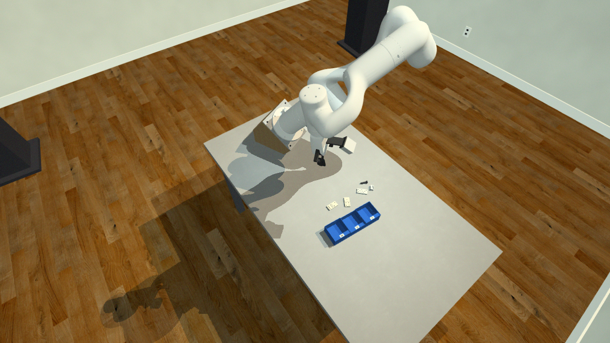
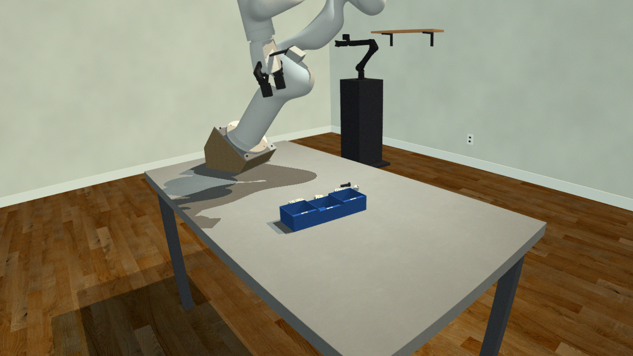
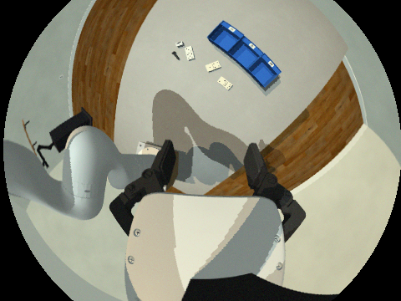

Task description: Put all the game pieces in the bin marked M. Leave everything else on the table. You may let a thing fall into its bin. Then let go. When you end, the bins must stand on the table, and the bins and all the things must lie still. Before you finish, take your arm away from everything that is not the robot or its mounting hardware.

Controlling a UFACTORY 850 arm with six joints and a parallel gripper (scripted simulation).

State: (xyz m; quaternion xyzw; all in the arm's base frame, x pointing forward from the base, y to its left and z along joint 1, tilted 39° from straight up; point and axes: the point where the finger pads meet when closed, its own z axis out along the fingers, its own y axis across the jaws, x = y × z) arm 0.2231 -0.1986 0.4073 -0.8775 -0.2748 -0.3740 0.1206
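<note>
My gripper is now 34 cm above the blue three-part bin, 18 cm short of it and 5 cm to the right of it. The rest, counted from my hand: white part: 35 cm below, 26 cm to the left, 6 cm ahead; black bolt: 36 cm below, 25 cm to the left, 2 cm ahead; white domino: 36 cm below, 21 cm to the left, 6 cm ahead.
</note>
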